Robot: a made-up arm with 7 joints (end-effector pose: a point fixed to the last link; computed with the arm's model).
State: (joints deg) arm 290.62 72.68 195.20 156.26 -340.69 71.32 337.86
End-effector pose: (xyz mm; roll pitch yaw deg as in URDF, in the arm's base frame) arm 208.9 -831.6 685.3 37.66 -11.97 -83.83
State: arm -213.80 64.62 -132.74 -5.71 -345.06 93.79 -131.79
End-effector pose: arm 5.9 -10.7 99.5 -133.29 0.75 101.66
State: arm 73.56 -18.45 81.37 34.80 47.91 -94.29 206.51
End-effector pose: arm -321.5 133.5 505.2 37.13 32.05 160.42
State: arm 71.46 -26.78 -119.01 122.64 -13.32 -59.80 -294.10
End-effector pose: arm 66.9 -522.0 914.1 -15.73 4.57 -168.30
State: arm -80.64 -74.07 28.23 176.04 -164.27 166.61 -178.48
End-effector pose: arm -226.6 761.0 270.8 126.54 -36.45 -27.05
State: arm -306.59 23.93 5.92 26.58 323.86 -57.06 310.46
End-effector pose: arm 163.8 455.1 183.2 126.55 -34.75 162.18
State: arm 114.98 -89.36 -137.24 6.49 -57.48 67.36 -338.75
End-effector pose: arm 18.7 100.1 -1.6 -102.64 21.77 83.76
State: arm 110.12 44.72 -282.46 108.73 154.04 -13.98 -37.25
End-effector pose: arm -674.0 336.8 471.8 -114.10 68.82 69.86
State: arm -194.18 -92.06 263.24 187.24 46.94 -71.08 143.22
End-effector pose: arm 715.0 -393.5 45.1 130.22 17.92 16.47
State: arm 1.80 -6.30 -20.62 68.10 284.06 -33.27 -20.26
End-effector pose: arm 500.7 -29.5 630.3 94.69 -1.99 103.64
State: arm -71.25 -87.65 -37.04 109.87 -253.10 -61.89 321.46
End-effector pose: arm -542.9 477.3 410.5 -108.89 74.16 94.99
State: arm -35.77 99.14 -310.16 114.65 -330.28 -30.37 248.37
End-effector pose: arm 796.0 -271.7 -275.9 153.10 -39.07 27.42
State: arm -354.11 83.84 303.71 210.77 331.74 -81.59 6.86
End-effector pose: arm 585.9 356.9 346.2 88.06 15.09 -155.61
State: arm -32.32 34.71 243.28 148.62 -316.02 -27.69 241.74
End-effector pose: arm 330.2 -287.9 1050.9 -3.13 12.81 -49.12
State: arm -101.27 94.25 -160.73 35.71 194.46 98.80 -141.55
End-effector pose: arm -182.1 -202.0 653.2 39.43 28.63 -41.04
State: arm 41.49 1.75 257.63 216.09 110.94 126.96 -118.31
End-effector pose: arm -5.7 367.9 865.0 165.05 45.66 178.67
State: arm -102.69 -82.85 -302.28 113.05 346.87 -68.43 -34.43
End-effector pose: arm 434.8 732.3 389.7 101.49 71.19 172.50
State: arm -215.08 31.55 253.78 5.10 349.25 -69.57 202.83
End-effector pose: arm 176.2 268.4 299.9 -135.57 75.75 -92.77
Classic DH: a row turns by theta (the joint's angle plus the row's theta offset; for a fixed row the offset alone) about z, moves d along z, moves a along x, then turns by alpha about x. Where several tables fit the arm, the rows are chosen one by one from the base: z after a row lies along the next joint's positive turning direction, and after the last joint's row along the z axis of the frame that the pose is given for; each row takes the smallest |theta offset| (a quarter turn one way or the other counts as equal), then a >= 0, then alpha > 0; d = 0 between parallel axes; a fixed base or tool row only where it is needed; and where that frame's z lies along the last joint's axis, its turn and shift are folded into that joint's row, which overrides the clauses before.
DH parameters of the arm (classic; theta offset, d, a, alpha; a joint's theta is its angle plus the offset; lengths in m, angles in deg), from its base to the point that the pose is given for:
joint 1: 0 0.163 0 -90
joint 2: 0 0 0 90
joint 3: 0 0.462 0.048 90
joint 4: 0 0 0.093 90
joint 5: 0 0.413 0 90
joint 6: 0 0 0.101 -90
joint 7: 0 0.129 0 0

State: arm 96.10 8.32 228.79 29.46 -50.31 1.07 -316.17
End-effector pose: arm 411.5 -185.6 262.2 167.41 -32.87 -23.53
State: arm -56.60 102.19 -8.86 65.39 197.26 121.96 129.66
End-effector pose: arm 102.6 -394.2 -461.4 91.55 -20.98 19.74
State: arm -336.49 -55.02 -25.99 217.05 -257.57 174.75 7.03
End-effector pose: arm -628.4 -59.4 397.3 90.00 -15.68 103.39
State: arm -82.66 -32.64 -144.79 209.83 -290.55 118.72 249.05
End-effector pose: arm -36.8 229.8 994.1 101.40 16.26 -68.11
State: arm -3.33 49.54 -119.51 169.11 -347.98 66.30 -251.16
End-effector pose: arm 727.3 -169.2 860.5 -64.71 -27.72 162.66
